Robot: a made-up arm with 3 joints.
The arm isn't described. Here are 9 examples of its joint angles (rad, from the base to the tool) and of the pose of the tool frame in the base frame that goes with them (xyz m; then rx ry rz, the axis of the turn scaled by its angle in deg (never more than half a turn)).
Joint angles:
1: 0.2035 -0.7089 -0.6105
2: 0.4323 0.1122 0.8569
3: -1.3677 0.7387 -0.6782
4: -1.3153 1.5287 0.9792
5: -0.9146 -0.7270 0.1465
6: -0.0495 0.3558 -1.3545
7: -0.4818 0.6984 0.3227
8: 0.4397 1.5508 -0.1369
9: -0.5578 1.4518 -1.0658
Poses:
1: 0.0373 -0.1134 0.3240 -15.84 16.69 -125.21
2: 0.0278 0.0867 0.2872 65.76 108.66 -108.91
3: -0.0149 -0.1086 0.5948 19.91 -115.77 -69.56
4: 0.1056 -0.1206 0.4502 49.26 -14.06 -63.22
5: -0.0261 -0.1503 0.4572 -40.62 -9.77 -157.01
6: -0.0301 -0.1236 0.4448 13.69 -89.81 -126.19
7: 0.0443 -0.1345 0.3434 65.28 -9.73 -122.21
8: 0.0504 -0.0364 0.2724 -128.35 23.57 109.70
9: -0.0731 -0.1496 0.4252 83.70 -131.10 -86.32
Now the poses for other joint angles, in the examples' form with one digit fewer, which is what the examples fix.
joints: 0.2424 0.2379 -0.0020
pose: 0.023 -0.048 0.274 54.8 30.3 -141.9
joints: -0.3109 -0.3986 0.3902
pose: -0.019 -0.093 0.326 3.6 41.6 -151.2
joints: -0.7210 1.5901 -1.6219
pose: -0.119 -0.115 0.421 -61.2 141.9 46.5
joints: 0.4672 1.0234 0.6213
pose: 0.095 0.047 0.282 123.4 52.8 -100.3
